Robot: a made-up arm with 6 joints.
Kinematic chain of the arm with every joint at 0, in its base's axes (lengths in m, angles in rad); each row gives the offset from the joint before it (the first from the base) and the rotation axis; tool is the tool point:
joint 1: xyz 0 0 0.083 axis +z
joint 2: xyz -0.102 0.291 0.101 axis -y
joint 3: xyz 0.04 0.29 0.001 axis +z
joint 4: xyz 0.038 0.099 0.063 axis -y
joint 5: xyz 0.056 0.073 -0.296 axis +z
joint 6: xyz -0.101 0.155 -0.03 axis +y
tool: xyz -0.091 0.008 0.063
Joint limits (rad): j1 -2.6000..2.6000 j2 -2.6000..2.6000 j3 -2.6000..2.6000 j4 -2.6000..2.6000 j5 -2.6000..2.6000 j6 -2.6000..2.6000
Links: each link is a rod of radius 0.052 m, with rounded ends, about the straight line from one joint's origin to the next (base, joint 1, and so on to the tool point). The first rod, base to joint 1, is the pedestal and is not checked.
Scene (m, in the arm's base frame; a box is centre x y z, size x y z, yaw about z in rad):
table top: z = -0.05
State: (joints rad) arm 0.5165 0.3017 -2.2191 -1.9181 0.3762 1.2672
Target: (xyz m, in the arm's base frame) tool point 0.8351 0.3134 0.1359
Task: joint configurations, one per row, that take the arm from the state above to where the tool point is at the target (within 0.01 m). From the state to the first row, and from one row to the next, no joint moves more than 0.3 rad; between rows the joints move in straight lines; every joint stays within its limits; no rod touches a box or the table.
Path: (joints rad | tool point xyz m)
1: 0.2226 0.1822 -2.0541 -1.8710 0.3026 1.3948 | 0.1172 0.6228 0.4257
2: -0.0713 0.0626 -1.8891 -1.8240 0.2289 1.5224 | 0.3356 0.6302 0.3526
3: -0.3652 -0.0569 -1.7241 -1.7769 0.1553 1.6500 | 0.5378 0.5714 0.2744
4: -0.6591 -0.1764 -1.5591 -1.7298 0.0816 1.7776 | 0.7070 0.4606 0.1995
5: -0.9529 -0.2959 -1.3941 -1.6828 0.0080 1.9053 | 0.8351 0.3134 0.1359

